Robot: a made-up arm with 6 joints. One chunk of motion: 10 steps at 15 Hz.
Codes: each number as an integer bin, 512 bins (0 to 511) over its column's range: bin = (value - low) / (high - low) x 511, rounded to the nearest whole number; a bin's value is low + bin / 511 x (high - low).
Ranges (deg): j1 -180.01..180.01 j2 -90..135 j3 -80.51..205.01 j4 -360.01..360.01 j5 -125..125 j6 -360.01..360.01
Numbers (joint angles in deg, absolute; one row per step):
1: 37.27 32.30 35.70 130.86 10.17 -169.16
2: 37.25 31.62 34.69 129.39 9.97 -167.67
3: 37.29 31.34 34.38 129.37 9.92 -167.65
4: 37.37 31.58 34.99 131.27 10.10 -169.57
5: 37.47 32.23 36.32 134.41 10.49 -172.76
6: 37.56 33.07 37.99 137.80 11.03 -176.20
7: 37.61 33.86 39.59 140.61 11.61 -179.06
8: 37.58 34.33 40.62 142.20 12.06 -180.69
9: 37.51 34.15 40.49 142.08 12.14 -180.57
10: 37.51 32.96 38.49 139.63 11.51 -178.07
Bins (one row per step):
1: 308 278 208 348 276 135
2: 308 276 206 347 276 137
3: 308 276 206 347 276 137
4: 309 276 207 349 276 135
5: 309 278 209 351 277 133
6: 309 280 212 353 278 130
7: 309 281 215 355 279 128
8: 309 282 217 356 280 127
9: 309 282 217 356 280 127
10: 309 279 213 355 279 129

